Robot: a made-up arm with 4 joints. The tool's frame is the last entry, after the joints. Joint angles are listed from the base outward. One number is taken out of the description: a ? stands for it. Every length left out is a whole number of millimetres.
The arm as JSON. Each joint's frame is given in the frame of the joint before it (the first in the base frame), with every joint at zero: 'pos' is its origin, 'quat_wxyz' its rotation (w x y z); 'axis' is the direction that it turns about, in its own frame. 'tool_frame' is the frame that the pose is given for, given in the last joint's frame.
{
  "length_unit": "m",
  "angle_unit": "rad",
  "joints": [
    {
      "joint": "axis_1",
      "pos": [
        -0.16,
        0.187,
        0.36
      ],
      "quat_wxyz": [
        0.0,
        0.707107,
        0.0,
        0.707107
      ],
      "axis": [
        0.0,
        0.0,
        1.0
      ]
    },
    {
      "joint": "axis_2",
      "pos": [
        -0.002,
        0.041,
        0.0
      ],
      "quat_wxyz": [
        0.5,
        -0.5,
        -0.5,
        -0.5
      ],
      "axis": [
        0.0,
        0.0,
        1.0
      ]
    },
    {
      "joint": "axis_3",
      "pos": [
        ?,
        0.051,
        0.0
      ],
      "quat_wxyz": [
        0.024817,
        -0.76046,
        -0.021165,
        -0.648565
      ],
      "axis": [
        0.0,
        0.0,
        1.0
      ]
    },
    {
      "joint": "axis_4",
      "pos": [
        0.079,
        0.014,
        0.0
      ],
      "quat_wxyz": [
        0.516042,
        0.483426,
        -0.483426,
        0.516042
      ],
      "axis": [
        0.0,
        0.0,
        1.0
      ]
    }
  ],
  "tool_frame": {
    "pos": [
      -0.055,
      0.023,
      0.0
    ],
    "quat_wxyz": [
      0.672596,
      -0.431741,
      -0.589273,
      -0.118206
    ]
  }
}
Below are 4 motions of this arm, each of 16 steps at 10 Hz.
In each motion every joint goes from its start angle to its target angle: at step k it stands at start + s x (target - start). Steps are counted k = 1, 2, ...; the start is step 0. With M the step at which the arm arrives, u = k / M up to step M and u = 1 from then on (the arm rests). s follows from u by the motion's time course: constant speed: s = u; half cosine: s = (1 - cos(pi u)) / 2; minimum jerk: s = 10 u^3 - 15 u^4 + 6 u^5.
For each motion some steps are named. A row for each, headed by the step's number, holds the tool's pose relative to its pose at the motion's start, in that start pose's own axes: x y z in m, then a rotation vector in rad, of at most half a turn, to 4 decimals.
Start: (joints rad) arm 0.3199 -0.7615 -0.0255 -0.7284
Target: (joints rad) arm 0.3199 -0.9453 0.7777 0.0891
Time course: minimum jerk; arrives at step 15
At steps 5, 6, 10, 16:
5: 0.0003 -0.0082 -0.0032 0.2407 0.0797 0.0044
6: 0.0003 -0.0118 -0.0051 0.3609 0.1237 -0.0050
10: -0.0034 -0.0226 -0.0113 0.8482 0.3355 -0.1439
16: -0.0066 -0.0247 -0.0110 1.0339 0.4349 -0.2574

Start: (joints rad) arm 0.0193 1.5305 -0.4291 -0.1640
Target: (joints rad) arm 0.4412 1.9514 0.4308 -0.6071
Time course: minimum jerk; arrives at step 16
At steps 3, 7, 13, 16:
3: -0.0018 0.0050 0.0083 -0.0309 0.0454 -0.0277
7: -0.0075 0.0455 0.0604 -0.2331 0.3443 -0.2212
13: 0.0013 0.1287 0.1199 -0.5030 0.7906 -0.5645
16: 0.0026 0.1362 0.1231 -0.5202 0.8250 -0.5948

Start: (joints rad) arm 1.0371 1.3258 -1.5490 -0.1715
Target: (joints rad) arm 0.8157 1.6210 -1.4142 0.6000
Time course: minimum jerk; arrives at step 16
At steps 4, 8, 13, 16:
4: -0.0061 0.0007 0.0059 0.0411 -0.0294 -0.0269
8: -0.0305 0.0085 0.0261 0.1936 -0.1573 -0.1305
13: -0.0590 0.0274 0.0438 0.3553 -0.3343 -0.2439
16: -0.0620 0.0301 0.0453 0.3719 -0.3555 -0.2555

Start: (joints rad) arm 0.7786 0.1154 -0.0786 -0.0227
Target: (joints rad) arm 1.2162 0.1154 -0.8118 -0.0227
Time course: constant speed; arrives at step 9
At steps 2, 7, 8, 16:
2: -0.0021 -0.0016 0.0004 -0.0448 -0.0422 0.0378
7: -0.0065 -0.0037 0.0043 -0.1580 -0.1356 0.1431
8: -0.0072 -0.0038 0.0054 -0.1803 -0.1522 0.1661
16: -0.0078 -0.0038 0.0068 -0.2024 -0.1682 0.1898

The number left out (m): -0.207
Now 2 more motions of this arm.
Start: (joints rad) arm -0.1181 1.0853 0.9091 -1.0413
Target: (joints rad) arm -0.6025 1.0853 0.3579 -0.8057
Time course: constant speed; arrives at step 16
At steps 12, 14, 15, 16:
12: 0.0681 -0.0181 -0.0372 0.0728 -0.7128 0.1017
14: 0.0813 -0.0194 -0.0409 0.0941 -0.8322 0.1204
15: 0.0880 -0.0198 -0.0425 0.1056 -0.8919 0.1299
16: 0.0949 -0.0202 -0.0438 0.1177 -0.9517 0.1394

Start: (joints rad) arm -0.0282 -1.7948 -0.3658 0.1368
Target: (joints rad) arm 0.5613 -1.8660 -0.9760 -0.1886
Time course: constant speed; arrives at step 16
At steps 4, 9, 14, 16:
4: -0.0046 -0.0150 -0.0318 -0.0165 -0.1594 0.1078
9: -0.0067 -0.0272 -0.0717 -0.0603 -0.3845 0.2048
14: -0.0051 -0.0329 -0.1107 -0.1263 -0.6308 0.2535
16: -0.0036 -0.0335 -0.1259 -0.1578 -0.7334 0.2581

